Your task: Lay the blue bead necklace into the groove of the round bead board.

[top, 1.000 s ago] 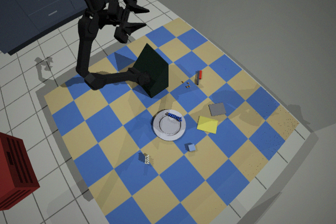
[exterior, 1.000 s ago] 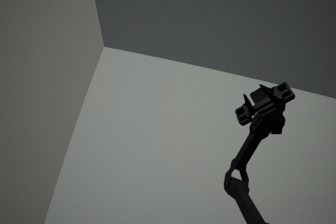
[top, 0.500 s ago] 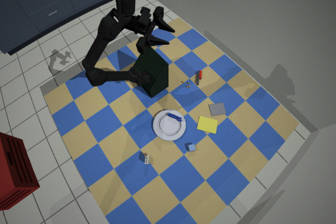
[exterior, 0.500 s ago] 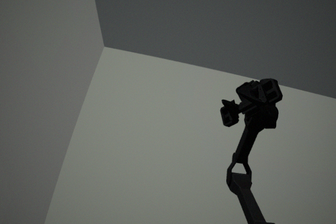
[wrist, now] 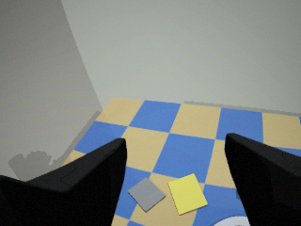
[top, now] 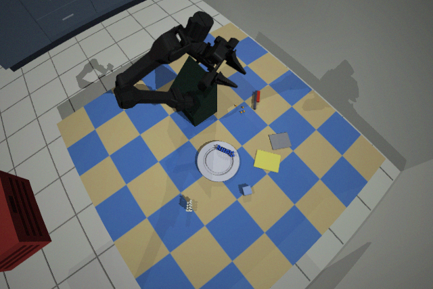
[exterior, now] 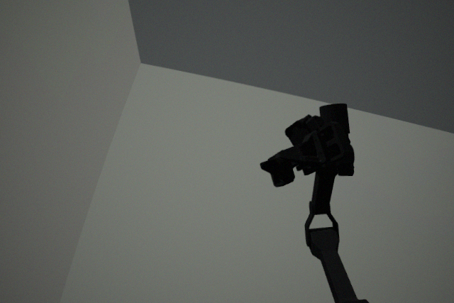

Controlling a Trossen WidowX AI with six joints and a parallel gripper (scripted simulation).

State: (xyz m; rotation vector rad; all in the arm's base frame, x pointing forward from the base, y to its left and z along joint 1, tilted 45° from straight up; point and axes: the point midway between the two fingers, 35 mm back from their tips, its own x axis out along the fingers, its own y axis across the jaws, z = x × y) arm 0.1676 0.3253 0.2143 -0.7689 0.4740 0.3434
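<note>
The round white bead board lies 47 cm below my gripper tip, 11 cm to the right of it and 5 cm ahead of it. Round my gripper tip: small blue cube 48 cm below, 24 cm ahead, 8 cm to the right; then grey square 48 cm below, 21 cm to the left, 13 cm ahead; then yellow pad 48 cm below, 18 cm ahead, 9 cm to the left.
</note>
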